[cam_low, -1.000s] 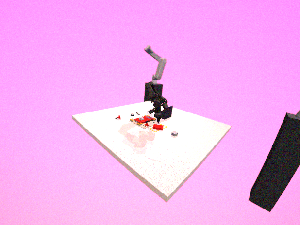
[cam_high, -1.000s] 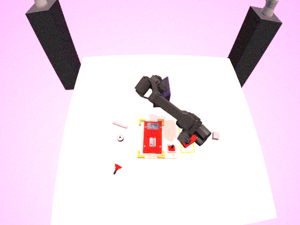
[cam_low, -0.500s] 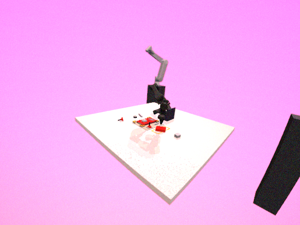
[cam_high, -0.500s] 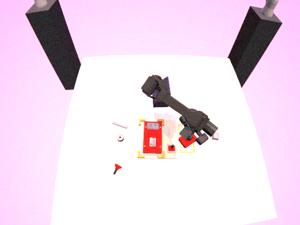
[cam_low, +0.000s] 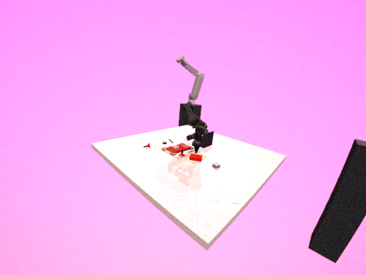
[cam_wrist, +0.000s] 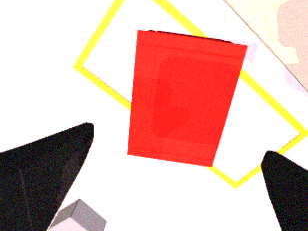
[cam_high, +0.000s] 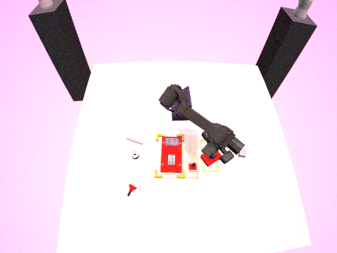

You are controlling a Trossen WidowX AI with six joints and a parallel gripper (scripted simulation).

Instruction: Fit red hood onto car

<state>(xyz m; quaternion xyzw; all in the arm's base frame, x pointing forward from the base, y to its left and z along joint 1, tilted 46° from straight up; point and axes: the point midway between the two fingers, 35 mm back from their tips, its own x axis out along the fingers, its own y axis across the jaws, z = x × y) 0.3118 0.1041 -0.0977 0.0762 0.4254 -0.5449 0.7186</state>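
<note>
Right now my gripper tip is 60 mm above the red hood. The rest, counted from my gripper tip: grey ring (10 mm behind, 410 mm to the right, 60 mm below); then pale rod (100 mm behind, 420 mm to the right, 70 mm below).
</note>
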